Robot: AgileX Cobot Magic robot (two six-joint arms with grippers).
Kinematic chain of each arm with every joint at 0, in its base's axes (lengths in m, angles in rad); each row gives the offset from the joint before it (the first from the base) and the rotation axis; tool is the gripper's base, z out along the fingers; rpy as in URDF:
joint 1: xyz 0 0 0.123 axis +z
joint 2: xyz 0 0 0 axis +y
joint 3: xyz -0.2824 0 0.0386 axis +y
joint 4: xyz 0.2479 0 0.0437 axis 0.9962 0 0.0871
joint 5: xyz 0 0 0 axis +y
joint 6: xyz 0.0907 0 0.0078 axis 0.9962 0 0.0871
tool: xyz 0 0 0 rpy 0 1.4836 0
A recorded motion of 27 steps. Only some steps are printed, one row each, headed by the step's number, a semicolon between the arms.
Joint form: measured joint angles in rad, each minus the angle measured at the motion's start. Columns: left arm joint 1, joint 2, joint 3, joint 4, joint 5, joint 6; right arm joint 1, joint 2, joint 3, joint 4, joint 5, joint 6.
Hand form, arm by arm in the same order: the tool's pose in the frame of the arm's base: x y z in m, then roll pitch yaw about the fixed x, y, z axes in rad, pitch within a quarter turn. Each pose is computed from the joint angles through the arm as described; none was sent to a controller.
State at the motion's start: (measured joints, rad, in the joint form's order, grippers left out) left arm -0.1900 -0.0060 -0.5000 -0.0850 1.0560 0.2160; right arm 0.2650 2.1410 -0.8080 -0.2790 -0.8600 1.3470
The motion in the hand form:
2: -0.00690 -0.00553 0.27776 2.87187 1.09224 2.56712; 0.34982 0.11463 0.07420 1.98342 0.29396 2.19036
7: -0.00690 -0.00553 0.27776 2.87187 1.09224 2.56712; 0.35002 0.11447 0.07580 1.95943 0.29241 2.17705
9: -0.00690 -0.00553 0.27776 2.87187 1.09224 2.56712; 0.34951 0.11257 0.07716 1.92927 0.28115 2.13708
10: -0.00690 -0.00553 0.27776 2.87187 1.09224 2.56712; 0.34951 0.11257 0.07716 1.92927 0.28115 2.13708
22: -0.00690 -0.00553 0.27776 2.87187 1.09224 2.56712; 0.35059 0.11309 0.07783 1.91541 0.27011 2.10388
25: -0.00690 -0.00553 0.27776 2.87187 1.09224 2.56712; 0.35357 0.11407 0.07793 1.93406 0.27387 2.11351
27: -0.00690 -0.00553 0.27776 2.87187 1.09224 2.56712; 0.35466 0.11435 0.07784 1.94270 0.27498 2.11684
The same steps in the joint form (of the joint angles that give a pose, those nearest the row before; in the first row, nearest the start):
2: 0.0000 0.0000 0.0000 0.0000 0.0000 0.0000; 0.0000 0.0000 0.0000 0.0000 -0.0020 0.0000
7: 0.0000 0.0000 0.0000 0.0000 0.0000 0.0000; 0.0000 0.0000 0.0030 0.0090 -0.0270 0.0000
9: 0.0000 0.0000 0.0000 0.0000 0.0000 0.0000; 0.0010 0.0000 0.0130 0.0460 -0.0620 0.0000
10: 0.0000 0.0000 0.0000 0.0000 0.0000 0.0000; 0.0010 0.0000 0.0130 0.0460 -0.0620 0.0000
22: 0.0000 0.0000 0.0000 0.0000 0.0000 0.0000; 0.0090 0.0020 0.0110 0.0860 -0.0720 0.0000
25: 0.0000 0.0000 0.0000 0.0000 0.0000 0.0000; 0.0090 0.0020 -0.0050 0.0790 -0.0390 0.0000
27: 0.0000 0.0000 0.0000 0.0000 0.0000 0.0000; 0.0090 0.0020 -0.0110 0.0770 -0.0250 0.0000

